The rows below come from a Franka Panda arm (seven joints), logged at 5 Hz.
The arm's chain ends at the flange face. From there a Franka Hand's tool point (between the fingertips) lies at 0.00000 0.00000 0.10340 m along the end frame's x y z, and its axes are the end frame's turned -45 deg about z.
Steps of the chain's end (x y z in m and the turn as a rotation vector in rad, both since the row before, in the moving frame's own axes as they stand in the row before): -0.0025, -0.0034, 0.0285, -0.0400, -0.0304, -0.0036; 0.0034, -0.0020, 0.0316, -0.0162, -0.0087, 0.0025
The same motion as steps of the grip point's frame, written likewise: -0.0045, -0.0035, 0.0284, -0.0068, -0.0498, -0.0036; 0.0020, 0.0015, 0.0316, -0.0053, -0.0176, 0.0025
